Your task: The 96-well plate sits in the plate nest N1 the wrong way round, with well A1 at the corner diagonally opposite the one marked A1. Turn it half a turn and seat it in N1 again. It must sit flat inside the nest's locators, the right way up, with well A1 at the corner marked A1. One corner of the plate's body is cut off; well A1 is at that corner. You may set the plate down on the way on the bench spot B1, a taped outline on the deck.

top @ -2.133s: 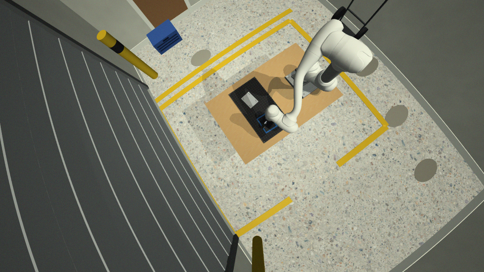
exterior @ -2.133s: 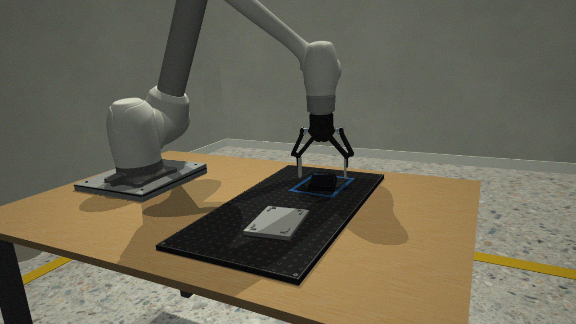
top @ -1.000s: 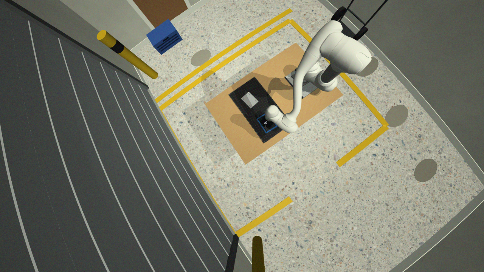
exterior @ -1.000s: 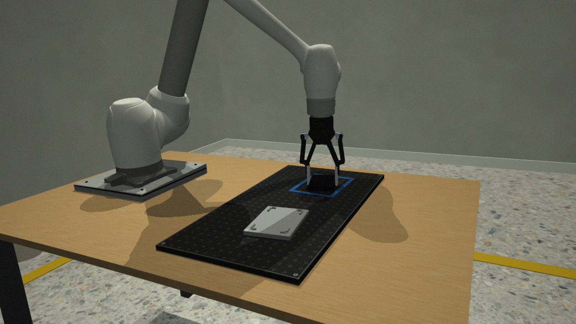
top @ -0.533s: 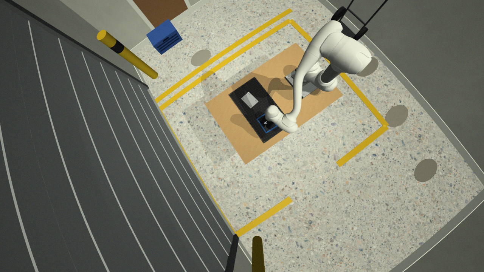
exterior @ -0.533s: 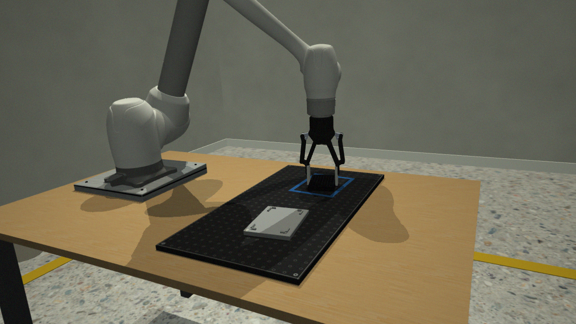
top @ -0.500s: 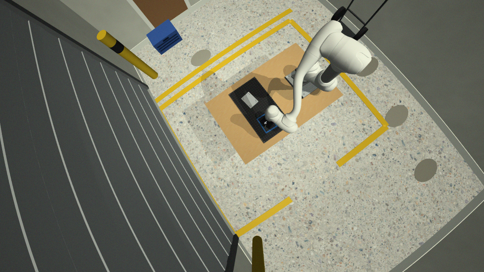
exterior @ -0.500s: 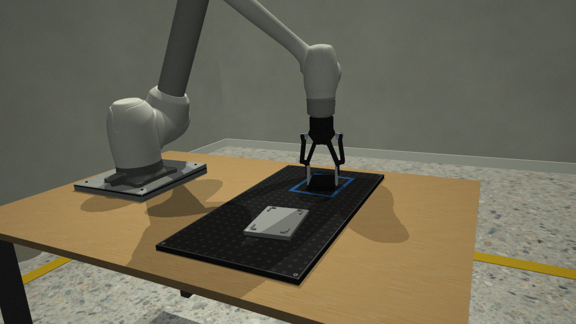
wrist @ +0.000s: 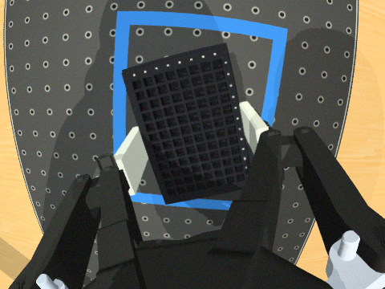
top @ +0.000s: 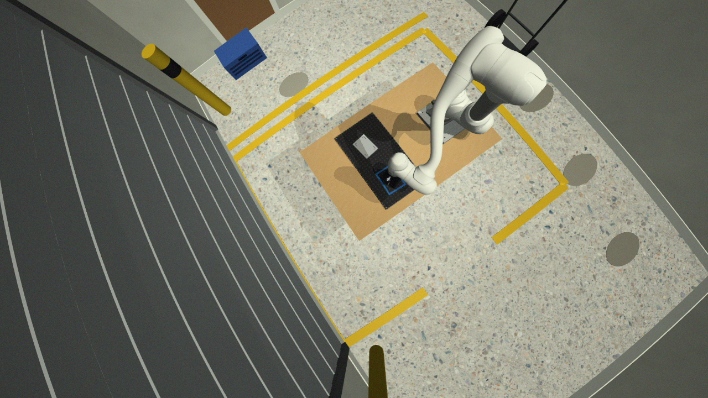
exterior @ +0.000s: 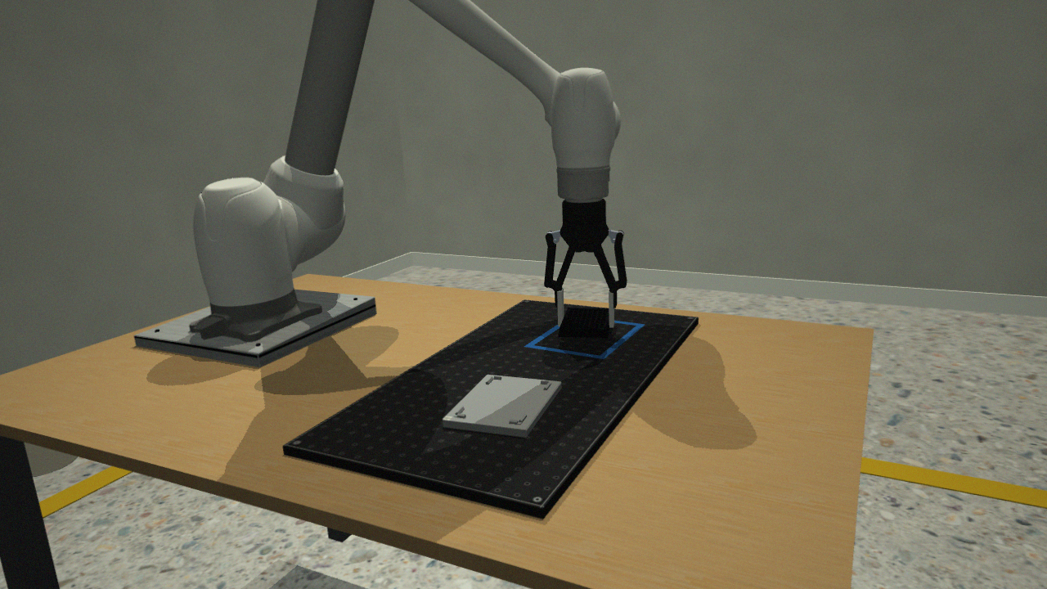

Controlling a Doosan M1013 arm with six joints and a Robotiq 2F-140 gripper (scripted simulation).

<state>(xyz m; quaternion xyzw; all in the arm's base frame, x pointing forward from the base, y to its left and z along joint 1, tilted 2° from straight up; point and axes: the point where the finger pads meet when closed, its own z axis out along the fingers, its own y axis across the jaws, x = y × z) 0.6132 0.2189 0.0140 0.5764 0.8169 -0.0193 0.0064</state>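
My gripper is now 320 mm to the left of the grey plate nest N1, 40 mm above it and 20 mm short of it. From my hand the other things lie so: A1 mark 410 mm to the right, 30 mm below, 10 mm behind; then black 96-well plate 20 mm below.
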